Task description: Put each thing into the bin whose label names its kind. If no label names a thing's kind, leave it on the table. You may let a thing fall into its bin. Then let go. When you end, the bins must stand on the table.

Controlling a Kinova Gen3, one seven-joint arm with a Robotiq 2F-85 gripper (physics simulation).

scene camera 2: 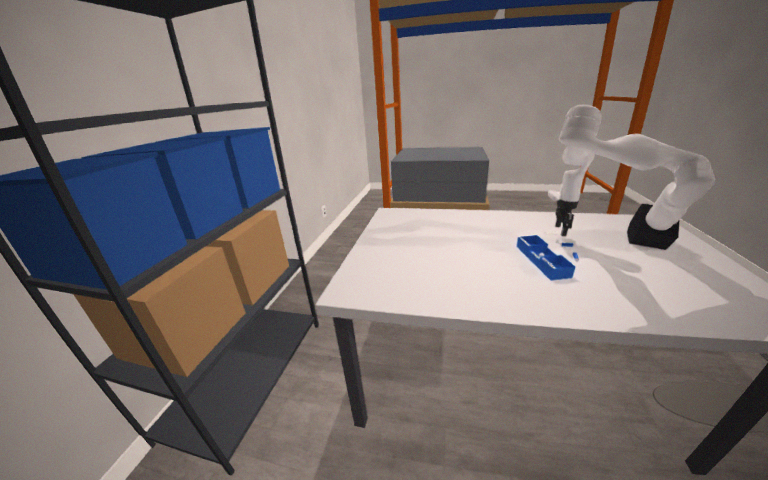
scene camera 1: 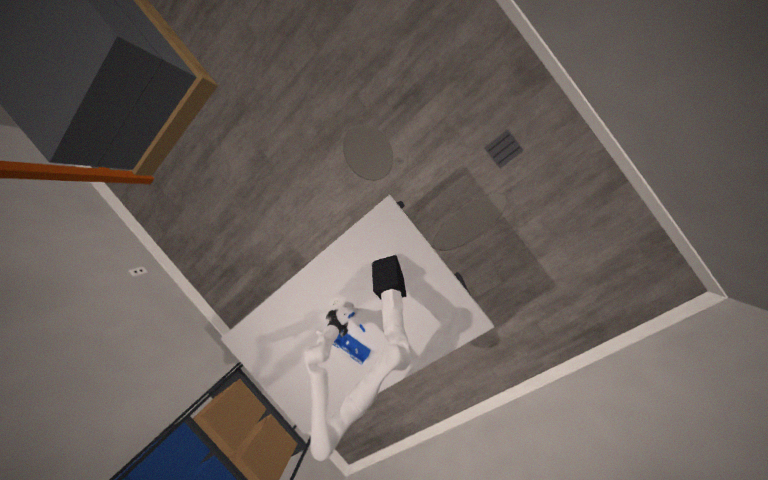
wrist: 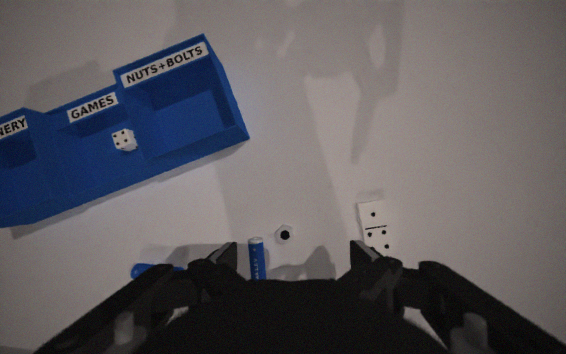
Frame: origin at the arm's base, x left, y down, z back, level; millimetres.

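Where they show: gripper, between the fingertips: (scene camera 2: 560,231) (scene camera 1: 341,316) (wrist: 292,254); arm's base, origin of its link: (scene camera 2: 659,219) (scene camera 1: 390,294).
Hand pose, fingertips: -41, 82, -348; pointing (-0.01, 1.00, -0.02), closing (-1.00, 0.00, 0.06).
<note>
Things, the pixels of their top centre, and the offset from my fingertips, as dx, dy, dz. Level surfaces: height alone.
- white die, centre of its top: (wrist: 120,138) +155, +27, -111
- blue cylinder, centre of its top: (wrist: 256,266) +37, +36, +21
- pale nut, centre of its top: (wrist: 285,235) +7, +42, -4
- domino, centre of its top: (wrist: 375,227) -81, +43, -4
- blue thing, centre of its top: (wrist: 150,276) +139, +36, +23
- white table, height of its surface: dy +50
Three joined blue bins (scene camera 1: 355,349) (scene camera 2: 560,272) (wrist: 102,175) stand on the table. In the wrist view their labels read NUTS+BOLTS, GAMES and, cut off, "NERY". A white die (wrist: 123,139) lies in the GAMES bin; no thing shows in the NUTS+BOLTS bin. My gripper (scene camera 1: 335,318) (scene camera 2: 564,232) (wrist: 292,254) is open and empty, above the table beside the bins. Below, between the fingers in the wrist view, are a blue cylinder (wrist: 256,255) with white lettering and a pale nut (wrist: 285,234). A domino (wrist: 373,220) is partly behind the right finger, a blue thing (wrist: 142,270) behind the left.
The white table (scene camera 1: 362,243) (scene camera 2: 447,283) bears the arm's black base (scene camera 1: 387,275) (scene camera 2: 651,229). A dark shelf rack (scene camera 2: 295,254) with blue and brown boxes stands near one table end. An orange rack (scene camera 2: 381,113) and grey boxes (scene camera 2: 440,174) stand beyond the table.
</note>
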